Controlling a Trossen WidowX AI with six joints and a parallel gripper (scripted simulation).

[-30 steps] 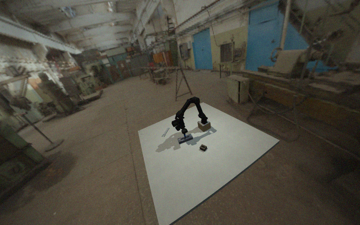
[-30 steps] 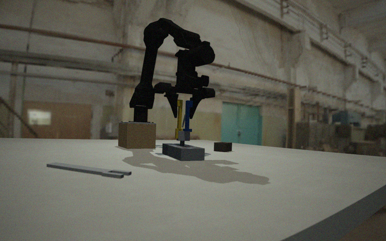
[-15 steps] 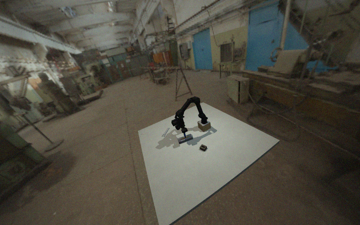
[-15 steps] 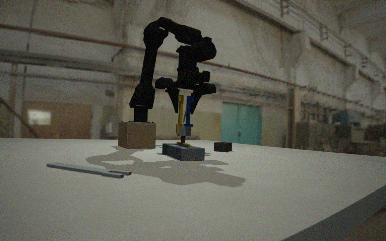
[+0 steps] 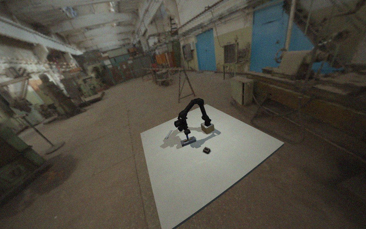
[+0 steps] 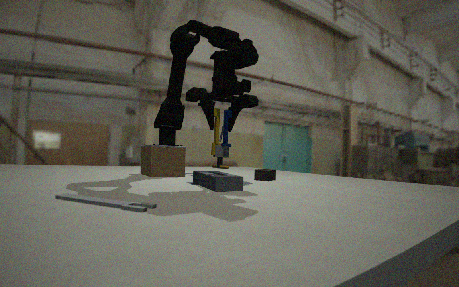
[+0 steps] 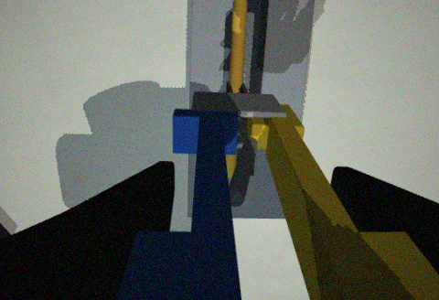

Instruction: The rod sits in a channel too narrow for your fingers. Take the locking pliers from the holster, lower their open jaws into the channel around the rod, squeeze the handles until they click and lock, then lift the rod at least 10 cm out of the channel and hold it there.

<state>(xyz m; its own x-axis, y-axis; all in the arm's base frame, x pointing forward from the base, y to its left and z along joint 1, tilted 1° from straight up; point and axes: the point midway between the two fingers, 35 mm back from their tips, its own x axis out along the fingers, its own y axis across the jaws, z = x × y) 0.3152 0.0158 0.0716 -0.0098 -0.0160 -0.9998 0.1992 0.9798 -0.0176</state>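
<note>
Now: gripper tip 1 cm to the left of the grey channel block and 13 cm above it. The rest, counted from my gripper tip: dark holster: 9 cm behind, 24 cm to the left, 13 cm below; flat grey forked bar: 17 cm ahead, 31 cm to the right, 14 cm below.
</note>
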